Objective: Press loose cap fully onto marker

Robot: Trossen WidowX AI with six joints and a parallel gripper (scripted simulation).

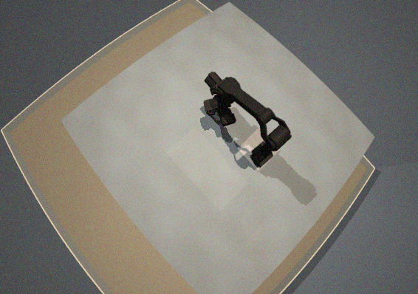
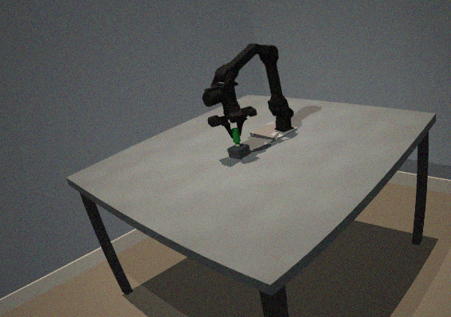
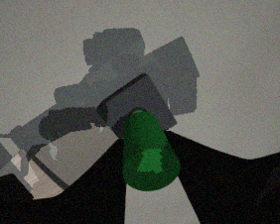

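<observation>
Right now my gripper tip is 1 cm below the green cap. Round my gripper tip: dark grey holder block 6 cm below.
</observation>
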